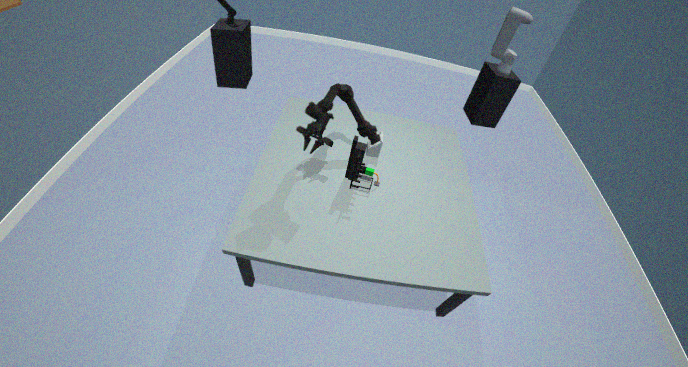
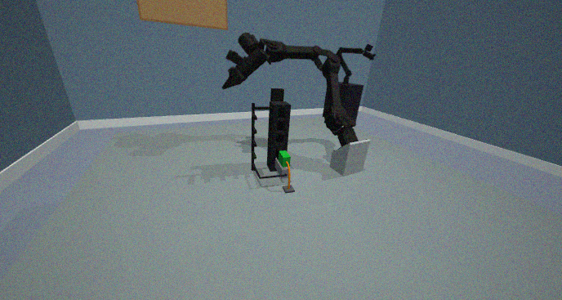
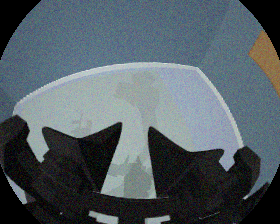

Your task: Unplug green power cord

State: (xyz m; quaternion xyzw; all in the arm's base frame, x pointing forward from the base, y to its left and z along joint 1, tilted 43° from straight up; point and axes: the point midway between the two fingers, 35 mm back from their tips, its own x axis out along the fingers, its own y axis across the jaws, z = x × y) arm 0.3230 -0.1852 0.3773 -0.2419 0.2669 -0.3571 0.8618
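Right now my gripper tip is 33 cm to the right of the green plug, 16 cm above it and 8 cm past it. The rest, counted from my gripper tip: grey block: 41 cm to the left, 25 cm below, 6 cm behind.
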